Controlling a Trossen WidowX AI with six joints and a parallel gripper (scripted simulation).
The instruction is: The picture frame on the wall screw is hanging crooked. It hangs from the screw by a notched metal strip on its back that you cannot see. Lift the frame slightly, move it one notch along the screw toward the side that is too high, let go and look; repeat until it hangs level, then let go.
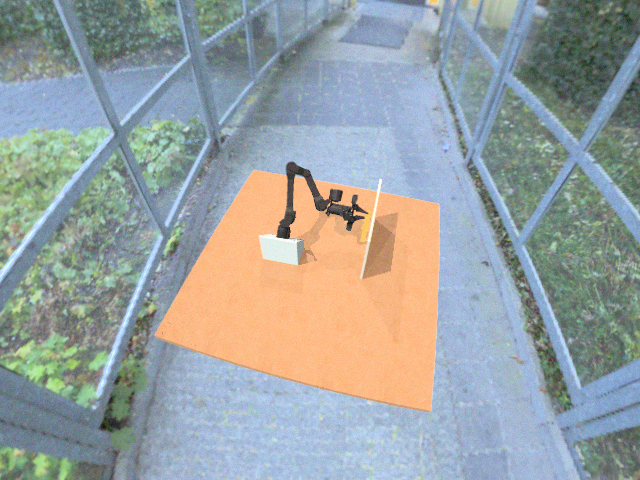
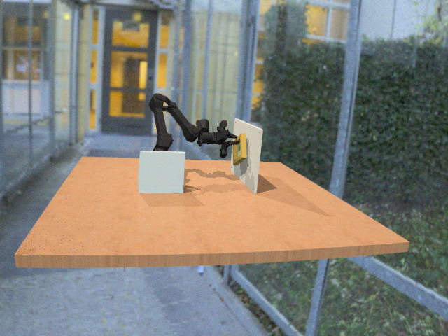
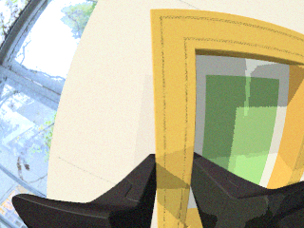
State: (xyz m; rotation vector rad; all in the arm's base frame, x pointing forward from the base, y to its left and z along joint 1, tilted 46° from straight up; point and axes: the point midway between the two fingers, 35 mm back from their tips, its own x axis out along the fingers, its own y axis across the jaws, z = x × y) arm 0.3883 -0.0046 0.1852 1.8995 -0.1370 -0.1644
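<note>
Now: gripper tip 30 mm to the left of the picture frame and 50 mm above it.
</note>
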